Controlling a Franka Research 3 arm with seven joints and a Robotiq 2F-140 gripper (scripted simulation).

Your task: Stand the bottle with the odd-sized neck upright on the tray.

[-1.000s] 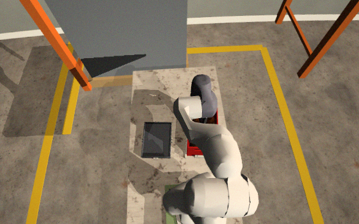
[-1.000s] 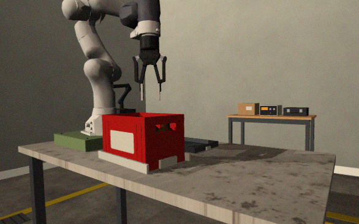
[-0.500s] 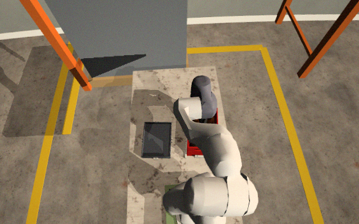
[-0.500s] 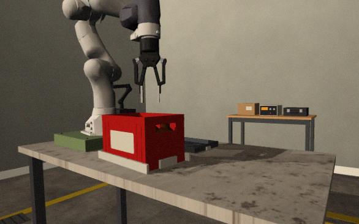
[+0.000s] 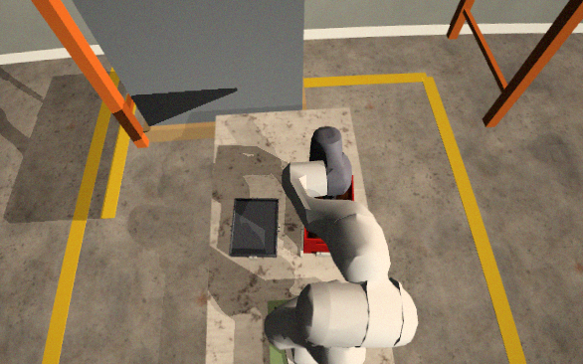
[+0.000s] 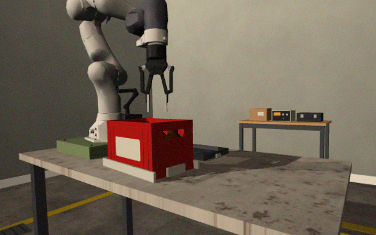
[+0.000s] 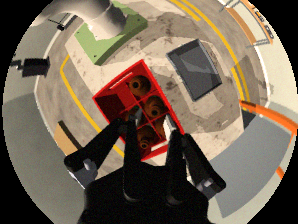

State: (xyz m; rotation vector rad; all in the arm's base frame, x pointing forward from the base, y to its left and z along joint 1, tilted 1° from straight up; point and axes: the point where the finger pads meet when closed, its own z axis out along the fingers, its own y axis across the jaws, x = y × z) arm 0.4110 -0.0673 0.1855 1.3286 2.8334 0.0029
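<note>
The red crate lies 4 cm to the right of my hand and 15 cm below it. Also, from my hand: dark tray: 2 cm behind, 26 cm to the left, 22 cm below; brown bottle: 1 cm behind, 8 cm to the right, 15 cm below.
</note>
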